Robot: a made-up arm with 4 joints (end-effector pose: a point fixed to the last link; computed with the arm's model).
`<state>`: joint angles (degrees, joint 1 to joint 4).
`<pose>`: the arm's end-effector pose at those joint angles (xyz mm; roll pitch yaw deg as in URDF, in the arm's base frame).
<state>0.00 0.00 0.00 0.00</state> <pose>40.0 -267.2 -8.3 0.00 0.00 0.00</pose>
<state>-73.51 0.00 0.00 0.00</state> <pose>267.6 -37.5 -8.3 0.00 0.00 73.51</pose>
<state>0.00 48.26 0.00 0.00</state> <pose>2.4 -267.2 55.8 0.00 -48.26 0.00</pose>
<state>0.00 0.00 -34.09 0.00</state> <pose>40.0 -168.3 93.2 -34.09 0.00 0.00</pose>
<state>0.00 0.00 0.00 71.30</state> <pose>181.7 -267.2 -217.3 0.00 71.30 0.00</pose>
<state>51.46 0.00 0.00 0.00</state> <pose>-184.1 -197.8 -8.3 0.00 0.00 -51.46</pose>
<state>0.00 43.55 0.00 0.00</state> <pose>8.3 -267.2 51.2 0.00 -43.55 0.00</pose>
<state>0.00 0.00 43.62 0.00</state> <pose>40.0 -284.1 -187.2 43.62 0.00 0.00</pose>
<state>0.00 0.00 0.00 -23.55</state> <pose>-47.5 -267.2 4.7 0.00 -23.55 0.00</pose>
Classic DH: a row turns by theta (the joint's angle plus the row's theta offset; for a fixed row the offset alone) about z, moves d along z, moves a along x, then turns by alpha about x. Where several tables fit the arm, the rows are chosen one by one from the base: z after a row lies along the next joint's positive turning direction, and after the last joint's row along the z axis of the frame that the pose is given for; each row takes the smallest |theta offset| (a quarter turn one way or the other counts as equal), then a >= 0, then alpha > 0; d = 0 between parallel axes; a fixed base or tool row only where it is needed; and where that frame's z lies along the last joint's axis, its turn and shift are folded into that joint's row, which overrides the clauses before.
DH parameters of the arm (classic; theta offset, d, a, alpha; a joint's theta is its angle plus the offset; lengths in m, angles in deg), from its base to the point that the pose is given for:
base (fixed): 0 0 0 180
joint 1: 0 0.0182 -0.0503 -90
joint 2: -90 0.0522 0.1007 -90
joint 3: 0 0.0155 0.0927 -90
joint 4: -90 -0.215 0.0748 90
tool (fixed): 0 0.2033 0 0

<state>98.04 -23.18 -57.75 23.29</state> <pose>-131.8 -129.3 23.2 -69.23 33.75 -121.75</pose>
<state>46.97 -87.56 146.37 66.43</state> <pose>-7.0 258.2 -256.3 178.55 21.53 -13.90</pose>
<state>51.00 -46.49 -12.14 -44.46</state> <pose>-228.9 -99.3 67.4 -8.33 2.65 -42.52</pose>
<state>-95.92 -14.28 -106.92 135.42</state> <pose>255.5 125.1 139.5 -88.29 -21.94 -37.70</pose>
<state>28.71 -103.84 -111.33 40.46</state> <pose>12.2 37.3 -239.3 158.44 52.68 -114.25</pose>
